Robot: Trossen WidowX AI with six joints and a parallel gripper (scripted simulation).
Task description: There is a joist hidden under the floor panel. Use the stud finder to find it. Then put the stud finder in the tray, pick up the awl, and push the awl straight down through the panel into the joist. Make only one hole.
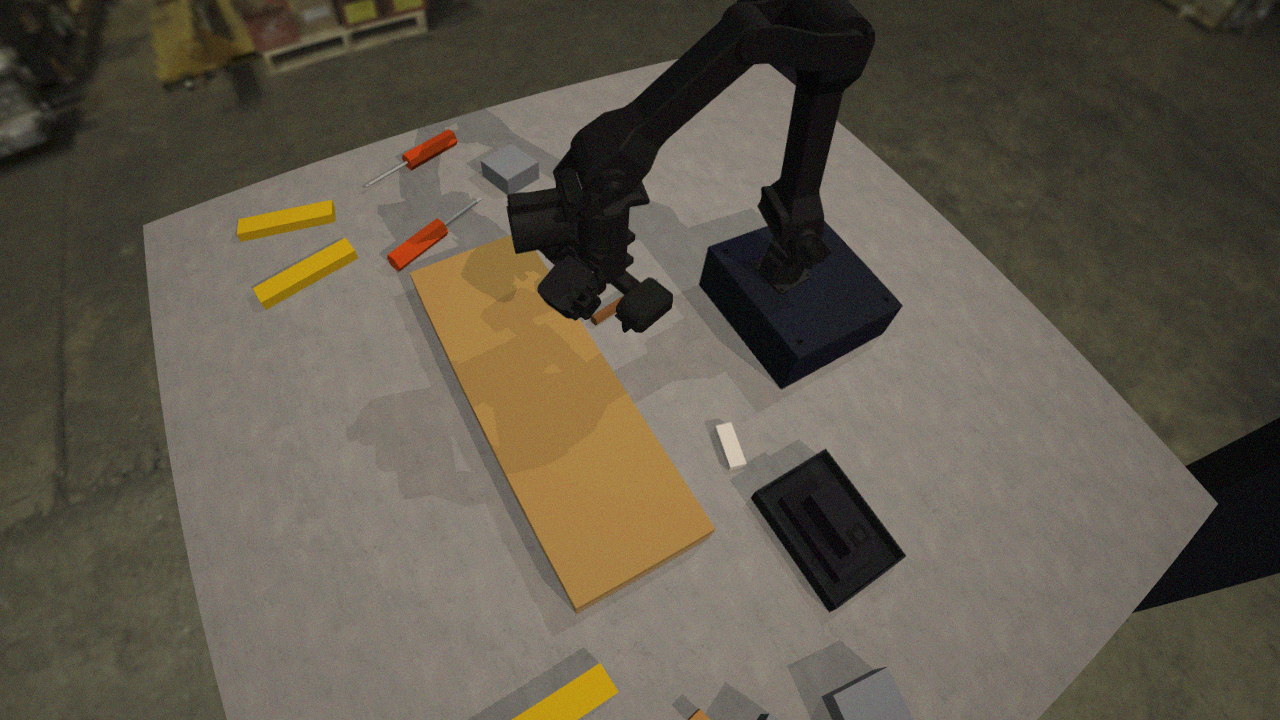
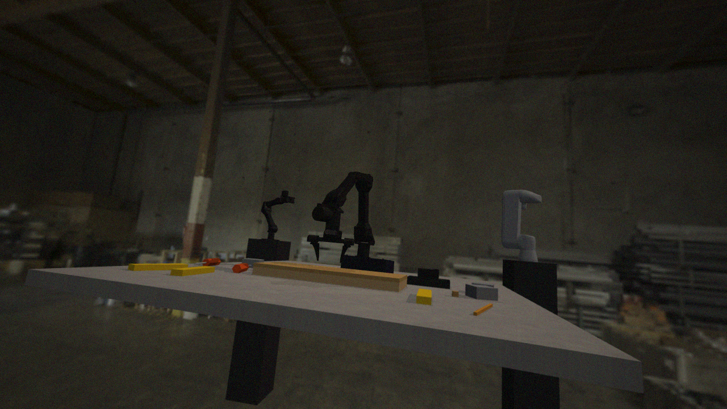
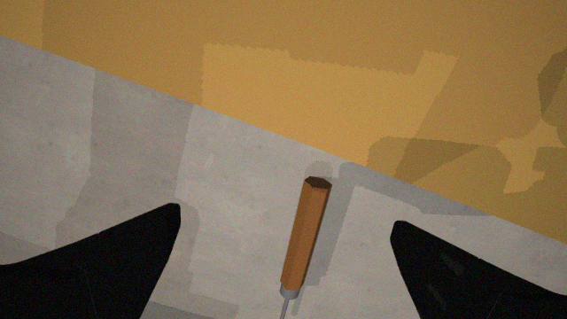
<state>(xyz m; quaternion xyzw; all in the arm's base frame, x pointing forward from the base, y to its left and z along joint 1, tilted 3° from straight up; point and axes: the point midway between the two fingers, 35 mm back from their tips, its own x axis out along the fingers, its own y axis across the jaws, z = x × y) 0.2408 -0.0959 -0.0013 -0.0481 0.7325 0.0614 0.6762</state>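
Right now the awl is 70 mm behind my gripper tip, 30 mm to the right of it and 50 mm below it. Also, from my gripper tip: small white block: 30 mm behind, 240 mm to the left, 50 mm below; then tray: 60 mm behind, 400 mm to the left, 40 mm below; then stud finder: 60 mm behind, 410 mm to the left, 10 mm below.
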